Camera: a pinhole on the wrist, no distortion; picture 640 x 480 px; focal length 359.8 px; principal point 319.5 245.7 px. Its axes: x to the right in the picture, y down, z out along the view. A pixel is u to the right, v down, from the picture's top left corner.
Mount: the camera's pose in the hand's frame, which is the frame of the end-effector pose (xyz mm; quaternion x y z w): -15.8 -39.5 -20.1 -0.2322 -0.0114 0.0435 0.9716
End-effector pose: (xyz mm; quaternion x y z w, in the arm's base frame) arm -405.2 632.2 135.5 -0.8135 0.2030 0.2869 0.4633
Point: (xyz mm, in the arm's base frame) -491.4 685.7 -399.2
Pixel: 589.4 405.6
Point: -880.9 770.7 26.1
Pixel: 116.9 382.1
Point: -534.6 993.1 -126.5
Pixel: 378.4 149.8
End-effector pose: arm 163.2 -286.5 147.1 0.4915 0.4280 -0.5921 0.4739
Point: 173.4 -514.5 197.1
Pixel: 328.2 201.2
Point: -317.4 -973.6 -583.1
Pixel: outside the picture
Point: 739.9 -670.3 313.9
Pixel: outside the picture
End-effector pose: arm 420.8 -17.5 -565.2 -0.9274 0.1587 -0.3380 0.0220
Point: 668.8 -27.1 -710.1
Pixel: 472.4 49.1
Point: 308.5 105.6 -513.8
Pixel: behind the camera
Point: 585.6 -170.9 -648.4
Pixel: 535.3 296.9
